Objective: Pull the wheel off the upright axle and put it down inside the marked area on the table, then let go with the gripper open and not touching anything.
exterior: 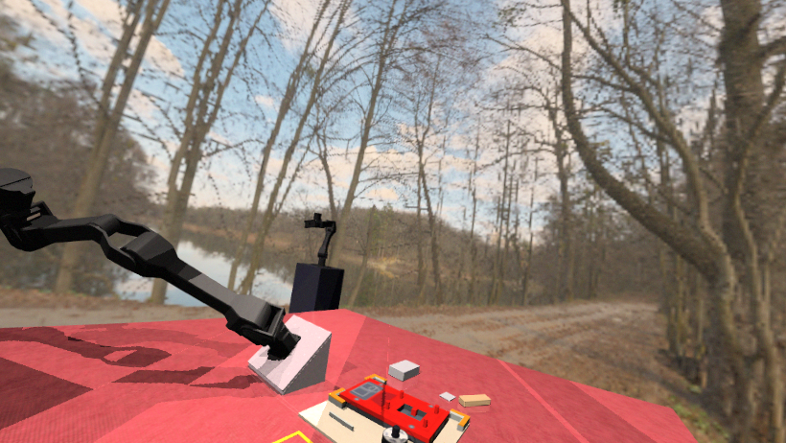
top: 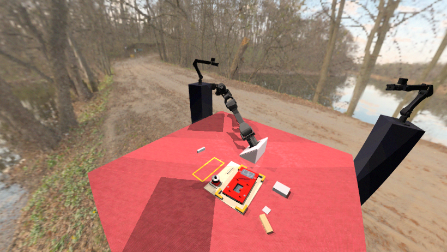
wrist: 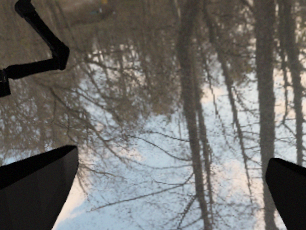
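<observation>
Right now the wheel is 780 mm ahead of my gripper tip, 590 mm to the left of it and 280 mm below it. Also, from my gripper tip: wooden block 880 mm to the left, 840 mm ahead, 310 mm below; then thin dark post 780 mm ahead, 590 mm to the left, 280 mm below.
</observation>
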